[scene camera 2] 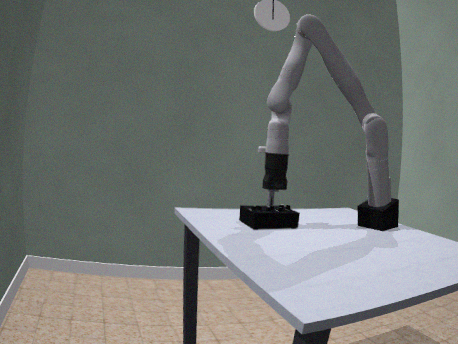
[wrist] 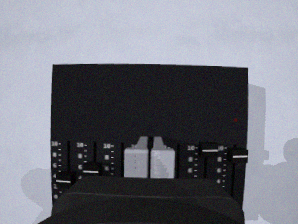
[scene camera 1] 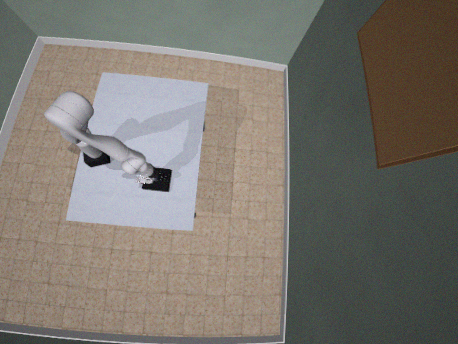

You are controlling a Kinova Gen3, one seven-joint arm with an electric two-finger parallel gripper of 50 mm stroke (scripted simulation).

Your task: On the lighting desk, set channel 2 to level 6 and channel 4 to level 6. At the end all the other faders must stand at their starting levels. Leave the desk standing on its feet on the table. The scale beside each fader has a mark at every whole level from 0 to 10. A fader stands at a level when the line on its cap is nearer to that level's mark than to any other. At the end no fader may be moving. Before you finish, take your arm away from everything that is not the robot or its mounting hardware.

Labels:
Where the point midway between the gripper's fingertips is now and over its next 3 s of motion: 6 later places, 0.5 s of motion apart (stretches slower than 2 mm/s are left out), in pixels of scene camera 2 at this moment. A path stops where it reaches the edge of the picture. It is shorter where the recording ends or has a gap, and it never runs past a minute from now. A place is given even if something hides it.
My gripper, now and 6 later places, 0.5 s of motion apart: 269, 207; 269, 206; 270, 203; 270, 195; 270, 194; 273, 183; 272, 171

